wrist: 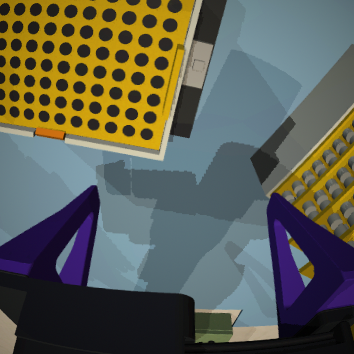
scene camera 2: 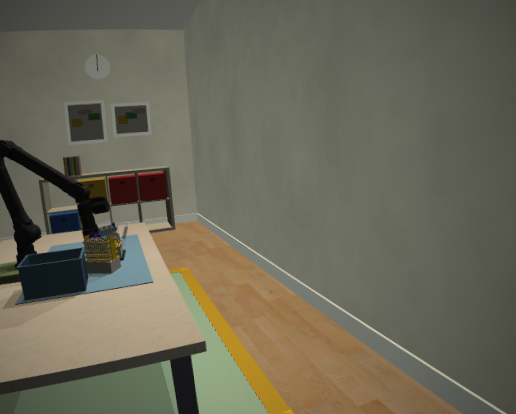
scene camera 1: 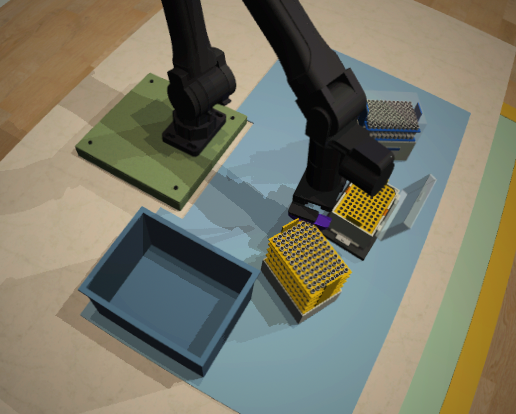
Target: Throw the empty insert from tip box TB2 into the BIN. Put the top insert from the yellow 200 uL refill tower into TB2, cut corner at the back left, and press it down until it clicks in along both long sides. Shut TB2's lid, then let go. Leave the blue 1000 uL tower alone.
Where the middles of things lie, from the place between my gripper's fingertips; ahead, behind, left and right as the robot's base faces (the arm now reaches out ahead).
Labels:
Now: hand 7 cm short of the empty yellow insert [scene camera 1: 358, 207] and 7 cm to the right of it. Round my hand: clear lid [scene camera 1: 405, 209]: 13 cm ahead, 6 cm to the left, 4 cm above; then blue bin [scene camera 1: 183, 296]: 14 cm behind, 26 cm to the right.

